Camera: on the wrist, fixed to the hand. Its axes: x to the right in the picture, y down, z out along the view.
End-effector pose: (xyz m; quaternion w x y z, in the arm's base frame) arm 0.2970 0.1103 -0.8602 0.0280 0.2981 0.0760 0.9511
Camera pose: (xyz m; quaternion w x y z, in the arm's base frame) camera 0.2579 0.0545 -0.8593 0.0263 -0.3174 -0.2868 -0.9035
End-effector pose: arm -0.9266 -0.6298 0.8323 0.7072 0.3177 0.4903 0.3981
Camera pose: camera -0.9622 -0.5777 0.8579 0.6348 0.4694 0.5536 0.2649
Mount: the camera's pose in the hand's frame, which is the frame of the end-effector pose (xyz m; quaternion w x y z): 0.0271 0.0555 -0.0287 0.9750 0.2208 -0.0225 -0.0111
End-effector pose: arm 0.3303 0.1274 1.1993 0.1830 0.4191 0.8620 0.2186
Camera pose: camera 0.3359 0.1734 1.2492 0.1077 0.4444 0.8893 0.0113
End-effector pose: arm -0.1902 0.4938 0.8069 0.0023 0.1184 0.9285 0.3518
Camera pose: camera -0.2069 0.5213 0.8669 0.0009 0.1136 0.9843 0.1353
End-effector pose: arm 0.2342 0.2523 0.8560 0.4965 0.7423 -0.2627 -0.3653
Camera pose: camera 0.2719 0.2271 0.9068 0.3102 0.8281 -0.3397 -0.3204
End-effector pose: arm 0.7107 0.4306 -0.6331 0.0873 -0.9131 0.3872 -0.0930
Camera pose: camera 0.6840 0.3705 -0.6154 0.2944 -0.8774 0.3449 -0.1566
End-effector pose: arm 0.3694 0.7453 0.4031 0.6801 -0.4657 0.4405 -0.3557
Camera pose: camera 0.3565 0.7293 0.3382 0.7719 -0.3168 0.3305 -0.4411
